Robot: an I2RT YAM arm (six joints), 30 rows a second.
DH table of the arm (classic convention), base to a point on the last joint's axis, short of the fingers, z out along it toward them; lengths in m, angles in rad. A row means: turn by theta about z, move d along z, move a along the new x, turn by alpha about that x. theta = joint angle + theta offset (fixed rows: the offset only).
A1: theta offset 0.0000, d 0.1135, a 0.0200, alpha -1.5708
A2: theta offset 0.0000, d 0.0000, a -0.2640, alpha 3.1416
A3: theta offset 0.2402, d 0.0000, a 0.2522, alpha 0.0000
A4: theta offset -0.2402, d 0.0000, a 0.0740, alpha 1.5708
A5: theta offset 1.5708, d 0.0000, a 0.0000, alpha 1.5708
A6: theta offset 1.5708, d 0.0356, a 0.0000, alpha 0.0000
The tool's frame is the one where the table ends.
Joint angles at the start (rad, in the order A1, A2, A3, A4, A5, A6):
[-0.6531, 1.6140, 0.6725, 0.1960, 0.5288, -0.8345]
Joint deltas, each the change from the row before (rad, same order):
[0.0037, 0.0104, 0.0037, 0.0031, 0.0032, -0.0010]
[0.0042, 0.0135, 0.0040, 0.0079, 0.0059, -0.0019]
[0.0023, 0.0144, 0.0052, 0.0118, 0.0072, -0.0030]
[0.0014, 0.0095, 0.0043, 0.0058, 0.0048, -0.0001]
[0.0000, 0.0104, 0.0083, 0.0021, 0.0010, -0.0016]
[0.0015, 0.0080, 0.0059, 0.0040, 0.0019, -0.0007]
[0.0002, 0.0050, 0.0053, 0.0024, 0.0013, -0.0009]
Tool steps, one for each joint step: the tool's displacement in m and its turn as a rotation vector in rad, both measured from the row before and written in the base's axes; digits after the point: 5 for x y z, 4 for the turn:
[0.00174, -0.00005, -0.00166, 0.0003, 0.0050, 0.0019]
[0.00215, -0.00026, -0.00208, -0.0026, 0.0052, 0.0010]
[0.00220, -0.00105, -0.00173, -0.0061, 0.0032, -0.0012]
[0.00147, -0.00075, -0.00109, -0.0030, 0.0016, -0.0021]
[0.00188, -0.00144, -0.00064, -0.0008, 0.0017, 0.0002]
[0.00175, -0.00080, -0.00045, -0.0023, -0.0002, 0.0005]
[0.00125, -0.00090, 0.00013, -0.0025, -0.0009, -0.0002]

